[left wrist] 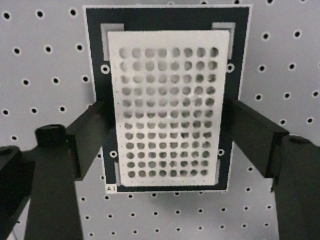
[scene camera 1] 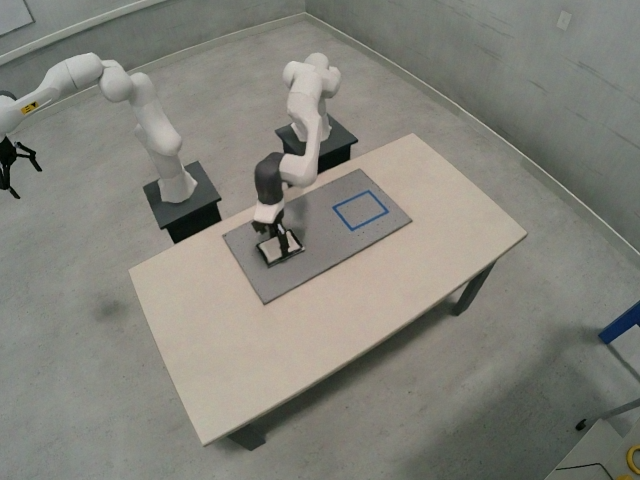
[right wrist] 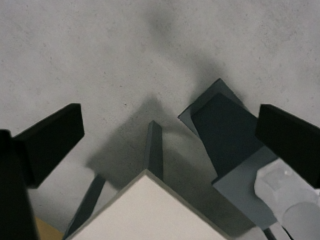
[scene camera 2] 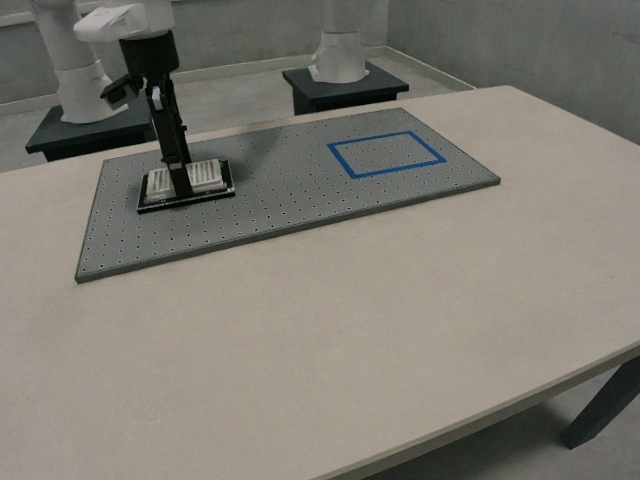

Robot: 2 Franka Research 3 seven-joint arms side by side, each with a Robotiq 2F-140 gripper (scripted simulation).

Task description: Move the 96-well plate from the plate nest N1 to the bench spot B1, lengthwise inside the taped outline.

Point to a black plate nest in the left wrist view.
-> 103, 82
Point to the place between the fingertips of the right gripper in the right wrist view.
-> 170, 119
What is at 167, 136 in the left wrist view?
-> A white 96-well plate.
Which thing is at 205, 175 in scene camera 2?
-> A white 96-well plate.
